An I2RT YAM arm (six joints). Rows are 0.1 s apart.
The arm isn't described. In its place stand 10 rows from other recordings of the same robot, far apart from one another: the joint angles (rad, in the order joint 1, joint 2, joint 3, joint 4, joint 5, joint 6), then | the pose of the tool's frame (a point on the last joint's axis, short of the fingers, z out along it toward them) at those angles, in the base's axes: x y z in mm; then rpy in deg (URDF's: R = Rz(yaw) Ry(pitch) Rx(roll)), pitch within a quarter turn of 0, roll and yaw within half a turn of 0.
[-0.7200 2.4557 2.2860 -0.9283 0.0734 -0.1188] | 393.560, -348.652, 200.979, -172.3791, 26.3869, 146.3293
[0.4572 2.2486 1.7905 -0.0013 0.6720 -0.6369] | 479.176, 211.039, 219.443, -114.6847, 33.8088, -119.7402
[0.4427 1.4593 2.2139 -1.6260 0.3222 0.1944] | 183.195, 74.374, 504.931, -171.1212, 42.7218, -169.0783
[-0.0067 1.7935 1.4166 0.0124 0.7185 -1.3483] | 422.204, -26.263, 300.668, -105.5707, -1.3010, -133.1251
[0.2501 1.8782 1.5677 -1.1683 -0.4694 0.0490] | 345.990, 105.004, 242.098, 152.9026, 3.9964, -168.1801
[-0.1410 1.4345 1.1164 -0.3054 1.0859 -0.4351] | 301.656, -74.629, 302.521, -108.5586, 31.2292, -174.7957
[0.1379 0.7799 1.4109 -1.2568 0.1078 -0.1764] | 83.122, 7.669, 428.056, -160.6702, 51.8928, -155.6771
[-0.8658 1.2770 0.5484 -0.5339 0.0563 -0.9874] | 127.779, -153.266, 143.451, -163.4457, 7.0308, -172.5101
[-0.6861 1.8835 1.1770 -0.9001 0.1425 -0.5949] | 246.409, -208.294, 142.120, -174.3720, -6.2684, 174.6126
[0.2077 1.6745 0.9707 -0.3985 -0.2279 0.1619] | 313.435, 74.273, 166.314, 162.6388, 24.4026, -178.0288
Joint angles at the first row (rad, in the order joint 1, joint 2, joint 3, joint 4, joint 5, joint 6):
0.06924, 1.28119, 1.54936, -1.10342, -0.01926, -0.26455
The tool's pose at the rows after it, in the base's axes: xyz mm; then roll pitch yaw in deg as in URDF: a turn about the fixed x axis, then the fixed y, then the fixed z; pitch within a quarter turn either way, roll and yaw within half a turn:
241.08, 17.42, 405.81, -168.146, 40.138, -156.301
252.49, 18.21, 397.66, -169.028, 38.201, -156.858
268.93, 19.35, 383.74, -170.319, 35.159, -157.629
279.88, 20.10, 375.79, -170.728, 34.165, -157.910
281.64, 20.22, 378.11, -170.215, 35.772, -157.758
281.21, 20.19, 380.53, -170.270, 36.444, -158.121
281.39, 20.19, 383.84, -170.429, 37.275, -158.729
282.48, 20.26, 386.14, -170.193, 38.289, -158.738
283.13, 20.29, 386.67, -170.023, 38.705, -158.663
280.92, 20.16, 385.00, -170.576, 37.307, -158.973
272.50, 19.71, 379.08, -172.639, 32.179, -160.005
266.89, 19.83, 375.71, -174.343, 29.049, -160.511
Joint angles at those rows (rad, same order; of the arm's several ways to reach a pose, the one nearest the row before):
0.06924, 1.29226, 1.55013, -1.10341, -0.01964, -0.26112
0.06923, 1.33192, 1.55281, -1.10229, -0.01964, -0.26112
0.06923, 1.39066, 1.55318, -1.09999, -0.01966, -0.26113
0.06925, 1.42614, 1.55318, -1.08282, -0.01927, -0.26035
0.06924, 1.42386, 1.55318, -1.05611, -0.01926, -0.25729
0.06924, 1.42120, 1.55815, -1.05269, -0.01926, -0.25005
0.06924, 1.42118, 1.56843, -1.04963, -0.01889, -0.23899
0.06922, 1.42118, 1.57301, -1.03628, -0.01890, -0.23557
0.06922, 1.42119, 1.57301, -1.02864, -0.01852, -0.23519
0.06926, 1.42120, 1.57342, -1.05460, -0.01886, -0.23555
0.06925, 1.42120, 1.57379, -1.14919, -0.02269, -0.23593
0.06962, 1.42118, 1.57377, -1.20871, -0.03415, -0.23594

